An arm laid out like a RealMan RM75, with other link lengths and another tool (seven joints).
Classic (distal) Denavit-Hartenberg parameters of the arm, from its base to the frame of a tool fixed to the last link. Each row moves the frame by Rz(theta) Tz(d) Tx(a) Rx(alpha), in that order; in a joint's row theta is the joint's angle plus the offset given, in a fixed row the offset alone. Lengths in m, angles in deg.
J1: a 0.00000, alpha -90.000, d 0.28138, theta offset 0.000
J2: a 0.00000, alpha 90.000, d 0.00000, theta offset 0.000
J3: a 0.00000, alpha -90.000, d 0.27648, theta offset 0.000
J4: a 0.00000, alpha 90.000, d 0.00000, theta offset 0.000
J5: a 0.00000, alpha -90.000, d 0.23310, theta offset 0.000
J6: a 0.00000, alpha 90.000, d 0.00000, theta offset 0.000
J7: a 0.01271, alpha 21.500, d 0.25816, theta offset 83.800
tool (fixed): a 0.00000, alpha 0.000, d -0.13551, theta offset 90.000
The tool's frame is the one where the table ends.
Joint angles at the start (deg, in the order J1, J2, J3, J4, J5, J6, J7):
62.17, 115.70, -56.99, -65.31, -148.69, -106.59, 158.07
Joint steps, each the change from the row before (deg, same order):
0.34, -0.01, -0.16, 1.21, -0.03, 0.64, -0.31
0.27, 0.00, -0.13, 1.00, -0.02, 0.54, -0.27
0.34, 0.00, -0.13, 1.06, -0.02, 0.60, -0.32
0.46, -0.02, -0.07, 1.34, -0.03, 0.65, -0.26
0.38, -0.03, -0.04, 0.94, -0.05, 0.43, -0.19
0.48, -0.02, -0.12, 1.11, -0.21, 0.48, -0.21
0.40, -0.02, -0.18, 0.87, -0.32, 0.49, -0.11
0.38, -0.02, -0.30, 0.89, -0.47, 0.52, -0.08
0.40, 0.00, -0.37, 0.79, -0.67, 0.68, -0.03
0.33, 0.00, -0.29, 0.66, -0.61, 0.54, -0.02
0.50, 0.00, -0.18, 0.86, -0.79, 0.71, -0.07
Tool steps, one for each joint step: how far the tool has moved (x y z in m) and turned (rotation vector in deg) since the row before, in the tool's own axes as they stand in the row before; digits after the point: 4 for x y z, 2 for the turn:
0.0026, 0.0004, 0.0030, 0.14, -0.29, -0.18
0.0021, 0.0003, 0.0025, 0.12, -0.23, -0.15
0.0024, 0.0001, 0.0024, 0.08, -0.20, -0.23
0.0029, 0.0003, 0.0027, 0.21, -0.28, -0.14
0.0021, 0.0000, 0.0016, 0.09, -0.21, -0.12
0.0026, -0.0001, 0.0022, -0.03, -0.39, -0.12
0.0023, 0.0002, 0.0018, -0.23, -0.34, 0.00
0.0022, 0.0004, 0.0023, -0.40, -0.50, 0.08
0.0025, 0.0006, 0.0020, -0.71, -0.43, 0.17
0.0019, 0.0006, 0.0018, -0.61, -0.40, 0.17
0.0026, 0.0007, 0.0015, -0.75, -0.36, 0.20

